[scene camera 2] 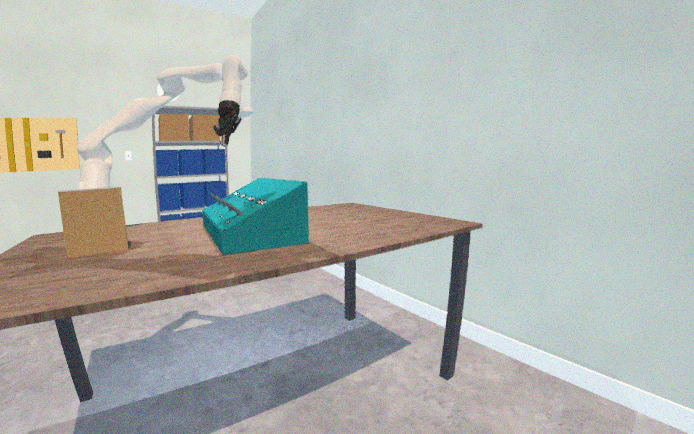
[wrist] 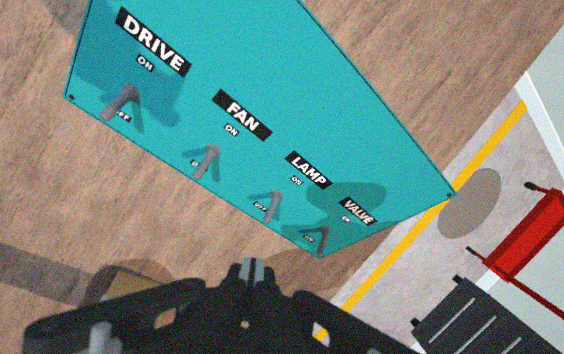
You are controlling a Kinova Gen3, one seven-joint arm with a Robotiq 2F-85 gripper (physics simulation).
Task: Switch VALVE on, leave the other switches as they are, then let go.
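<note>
A teal box with a sloped switch panel stands on the wooden table. In the wrist view its row reads DRIVE, FAN, LAMP, VALVE. The VALVE lever is at the right end, below its label, and leans to the OFF side. The DRIVE lever, FAN lever and LAMP lever also lean to their OFF sides. My gripper is shut and empty. It hangs above the panel's low front side, apart from the levers.
A brown box stands on the table left of the panel, near the arm's base. A shelf rack with blue bins stands behind. A red object and a dark object show beyond the table in the wrist view.
</note>
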